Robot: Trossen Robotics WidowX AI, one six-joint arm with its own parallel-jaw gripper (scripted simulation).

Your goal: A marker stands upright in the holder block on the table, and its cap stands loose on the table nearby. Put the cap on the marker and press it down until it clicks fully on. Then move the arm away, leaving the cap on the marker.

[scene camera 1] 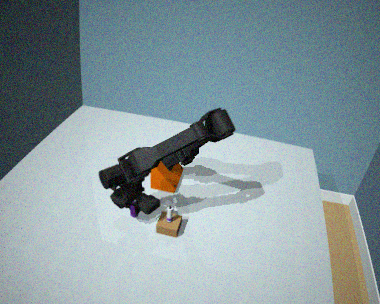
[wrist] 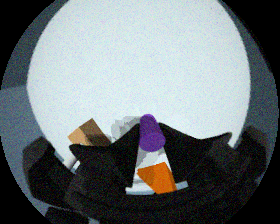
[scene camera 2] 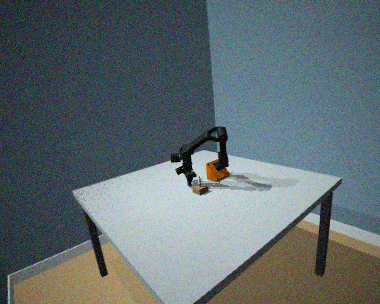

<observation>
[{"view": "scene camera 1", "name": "my gripper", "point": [134,211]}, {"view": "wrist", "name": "my gripper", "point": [148,125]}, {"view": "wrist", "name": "purple cap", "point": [151,138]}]
</observation>
